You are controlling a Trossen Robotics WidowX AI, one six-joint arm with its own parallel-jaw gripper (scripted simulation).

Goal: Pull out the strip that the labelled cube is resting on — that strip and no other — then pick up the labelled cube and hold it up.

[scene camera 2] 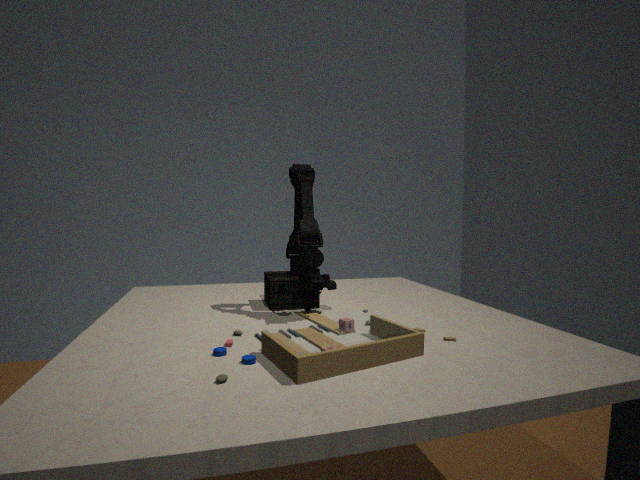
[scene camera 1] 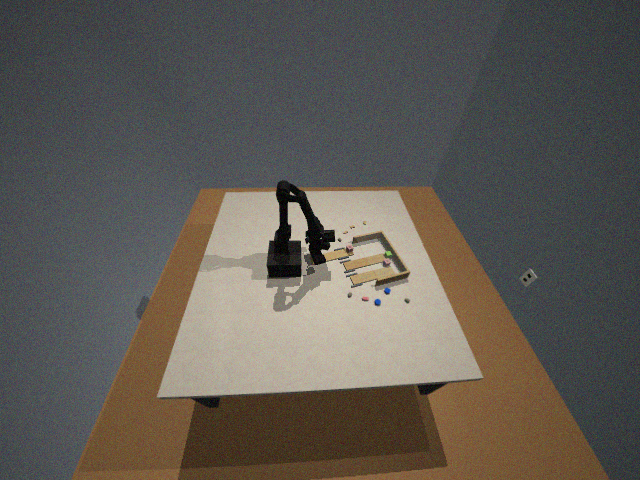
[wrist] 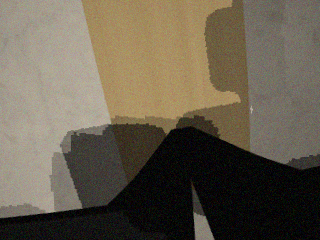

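Gripper shut, holds nothing. Gripper visible in the wrist view too. Also here: wooden frame.
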